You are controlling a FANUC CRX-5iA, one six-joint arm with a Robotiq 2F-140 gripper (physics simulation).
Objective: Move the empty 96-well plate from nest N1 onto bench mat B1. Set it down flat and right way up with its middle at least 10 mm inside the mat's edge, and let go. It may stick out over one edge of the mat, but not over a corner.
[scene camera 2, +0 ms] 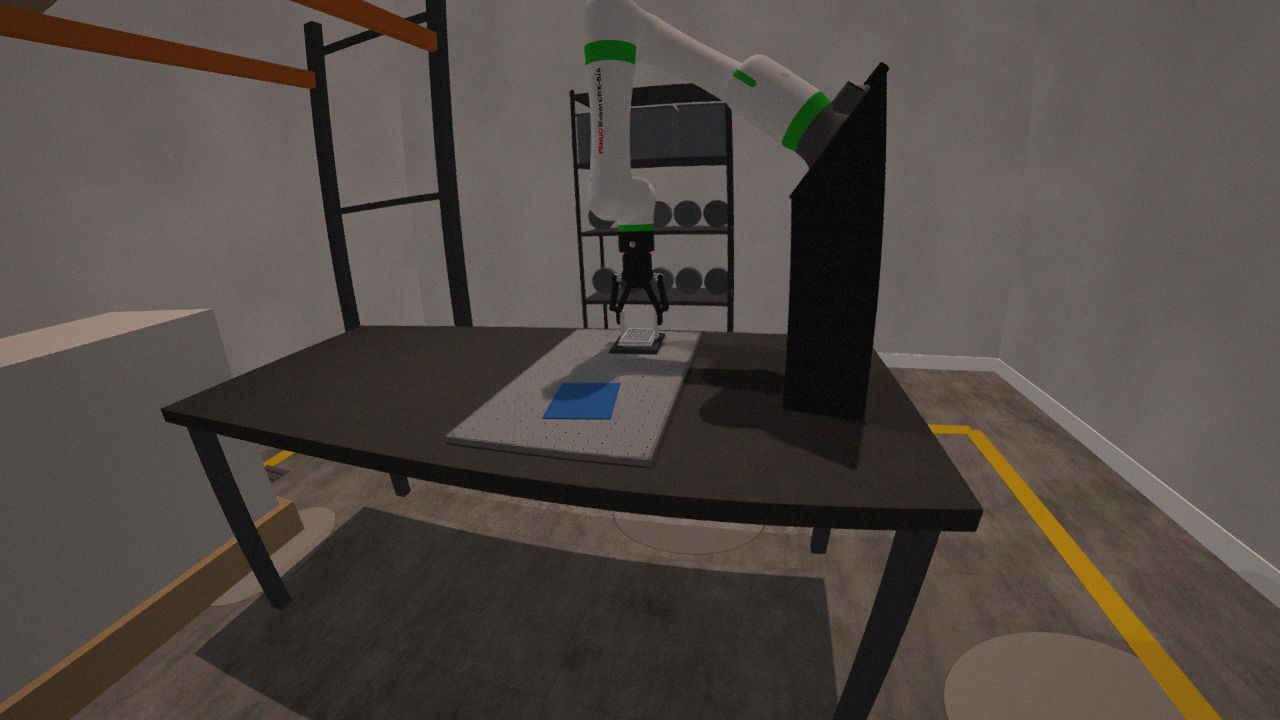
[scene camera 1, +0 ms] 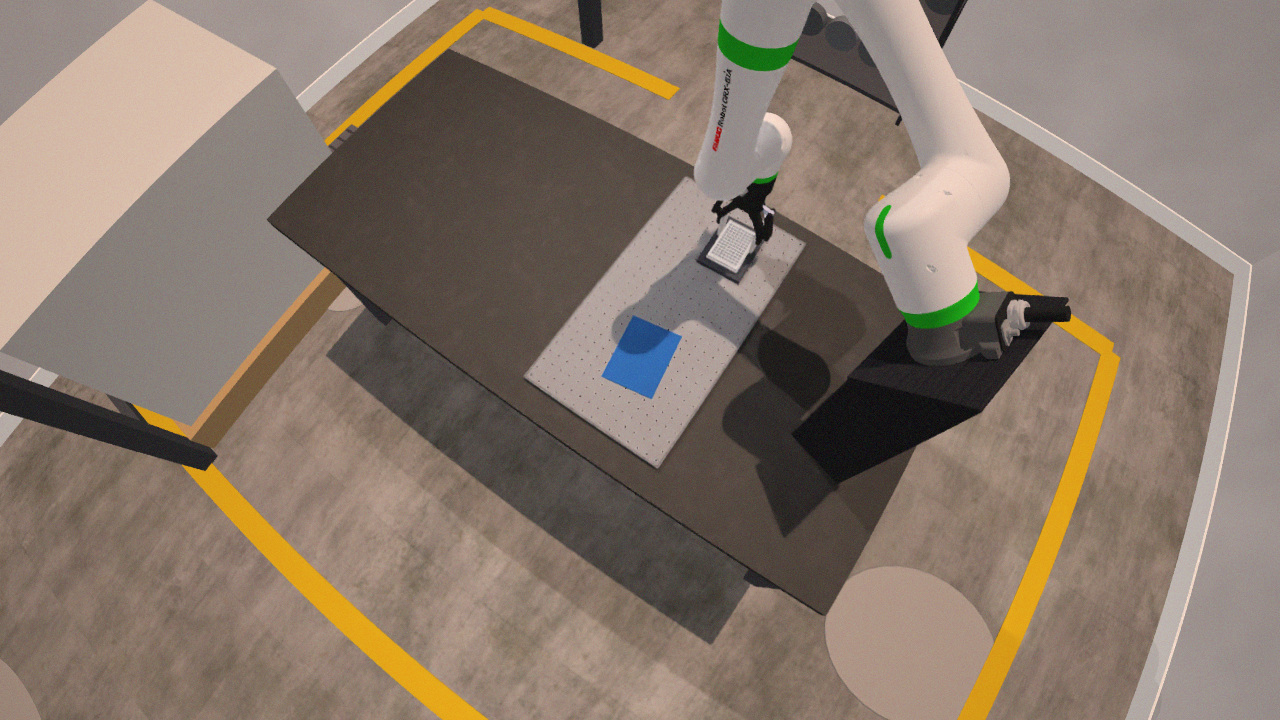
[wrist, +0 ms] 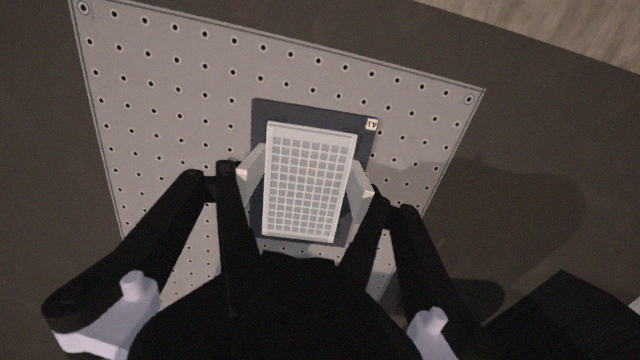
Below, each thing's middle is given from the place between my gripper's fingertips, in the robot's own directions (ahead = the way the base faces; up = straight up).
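From white 96-well plate [scene camera 1: 732,246]: my gripper 1 cm below, 2 cm to the right. From my gripper: dark nest N1 [scene camera 1: 717,268], 1 cm below, 2 cm to the left; blue bench mat B1 [scene camera 1: 644,352], 1 cm below, 39 cm to the left, 4 cm ahead. Farthest from my gripper of the things named here, going by their middles: the blue bench mat B1.
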